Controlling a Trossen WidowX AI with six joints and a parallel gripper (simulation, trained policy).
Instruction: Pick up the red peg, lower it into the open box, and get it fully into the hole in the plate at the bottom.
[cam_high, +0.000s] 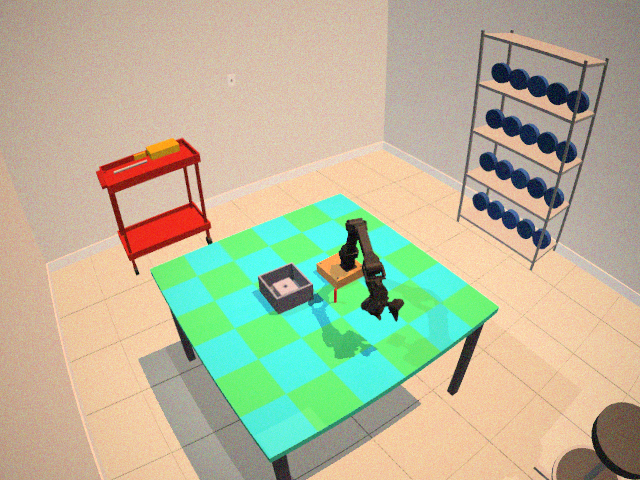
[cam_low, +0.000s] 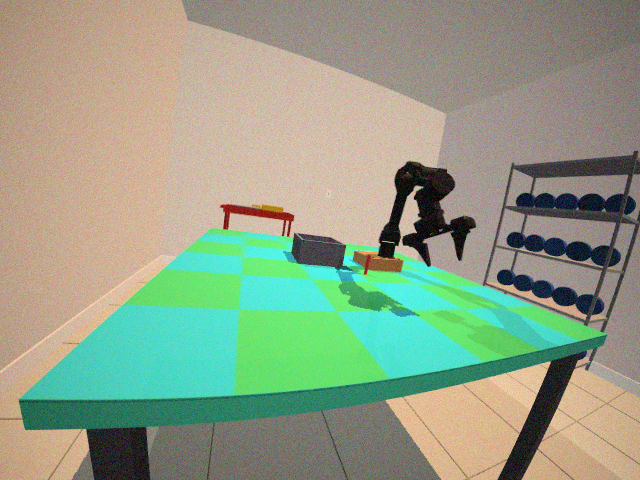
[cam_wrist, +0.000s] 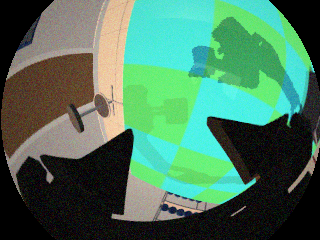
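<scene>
The red peg lies 33 cm to the right of my gripper tip, 10 cm below it and 4 cm ahead of it. The rest, counted from my gripper tip: pale plate (49 cm to the right, 22 cm ahead, 10 cm below); then grey box (49 cm to the right, 22 cm ahead, 12 cm below).
</scene>
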